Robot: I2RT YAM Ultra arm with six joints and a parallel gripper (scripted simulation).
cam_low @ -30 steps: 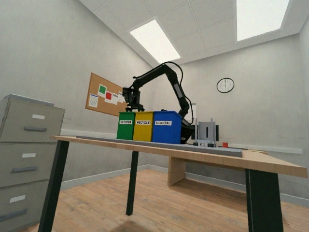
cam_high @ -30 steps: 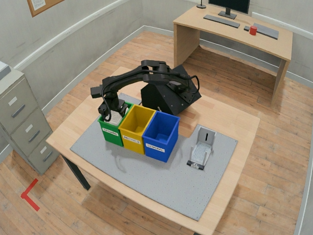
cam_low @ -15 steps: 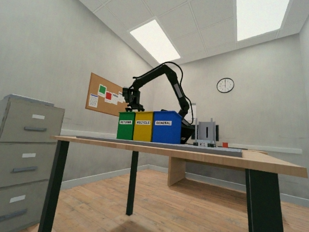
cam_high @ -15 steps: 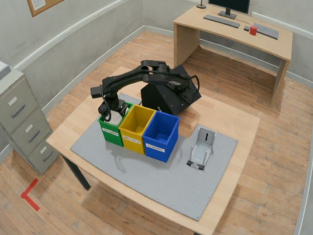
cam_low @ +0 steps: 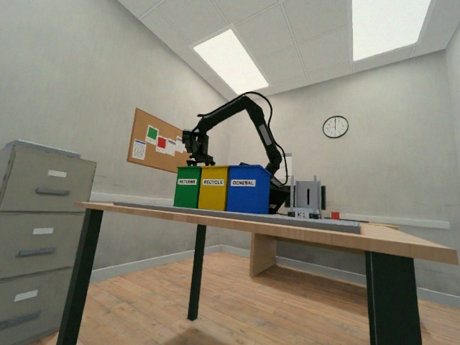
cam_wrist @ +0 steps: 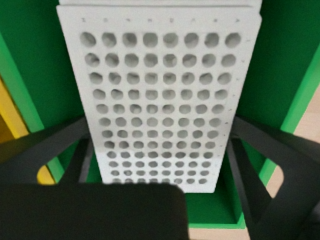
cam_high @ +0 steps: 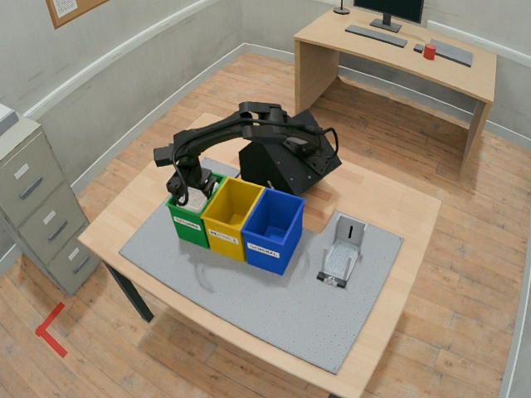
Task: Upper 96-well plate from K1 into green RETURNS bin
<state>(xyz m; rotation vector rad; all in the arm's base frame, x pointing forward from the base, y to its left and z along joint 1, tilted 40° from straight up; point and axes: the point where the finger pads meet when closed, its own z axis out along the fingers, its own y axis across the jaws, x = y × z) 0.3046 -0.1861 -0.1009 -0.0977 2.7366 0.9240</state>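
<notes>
Now: hand right at the 96-well plate. From my hand the other things lie so: blue general bin 260 mm to the left, 70 mm below, 30 mm behind; then yellow recycle bin 130 mm to the left, 70 mm below, 20 mm behind; then green returns bin 70 mm below.
</notes>
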